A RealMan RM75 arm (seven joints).
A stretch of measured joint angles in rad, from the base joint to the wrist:
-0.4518 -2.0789 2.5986 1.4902 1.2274 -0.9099 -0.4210
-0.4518 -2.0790 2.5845 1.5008 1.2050 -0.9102 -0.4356
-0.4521 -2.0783 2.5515 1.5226 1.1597 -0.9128 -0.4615
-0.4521 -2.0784 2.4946 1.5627 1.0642 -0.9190 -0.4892
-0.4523 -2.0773 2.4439 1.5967 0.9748 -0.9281 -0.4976
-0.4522 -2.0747 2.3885 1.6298 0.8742 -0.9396 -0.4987
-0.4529 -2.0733 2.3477 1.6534 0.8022 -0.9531 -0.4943
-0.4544 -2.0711 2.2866 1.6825 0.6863 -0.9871 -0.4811
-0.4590 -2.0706 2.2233 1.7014 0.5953 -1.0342 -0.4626
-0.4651 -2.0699 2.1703 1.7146 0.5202 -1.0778 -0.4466
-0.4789 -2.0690 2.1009 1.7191 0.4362 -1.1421 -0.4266
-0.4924 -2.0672 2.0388 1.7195 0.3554 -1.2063 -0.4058
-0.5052 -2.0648 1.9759 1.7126 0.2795 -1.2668 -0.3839
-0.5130 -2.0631 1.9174 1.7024 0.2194 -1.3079 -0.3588
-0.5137 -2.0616 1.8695 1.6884 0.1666 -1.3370 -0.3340
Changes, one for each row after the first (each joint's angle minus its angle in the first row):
0.0000 -0.0001 -0.0141 0.0106 -0.0224 -0.0003 -0.0146
-0.0003 0.0006 -0.0471 0.0324 -0.0677 -0.0029 -0.0405
-0.0003 0.0005 -0.1040 0.0725 -0.1632 -0.0091 -0.0682
-0.0005 0.0016 -0.1547 0.1065 -0.2526 -0.0182 -0.0766
-0.0004 0.0042 -0.2101 0.1396 -0.3532 -0.0297 -0.0777
-0.0011 0.0056 -0.2509 0.1632 -0.4252 -0.0432 -0.0733
-0.0026 0.0078 -0.3120 0.1923 -0.5411 -0.0772 -0.0601
-0.0072 0.0083 -0.3753 0.2112 -0.6321 -0.1243 -0.0416
-0.0133 0.0090 -0.4283 0.2244 -0.7072 -0.1679 -0.0256
-0.0271 0.0099 -0.4977 0.2289 -0.7912 -0.2322 -0.0056
-0.0406 0.0117 -0.5598 0.2293 -0.8720 -0.2964 0.0152
-0.0534 0.0141 -0.6227 0.2224 -0.9479 -0.3569 0.0371
-0.0612 0.0158 -0.6812 0.2122 -1.0080 -0.3980 0.0622
-0.0619 0.0173 -0.7291 0.1982 -1.0608 -0.4271 0.0870

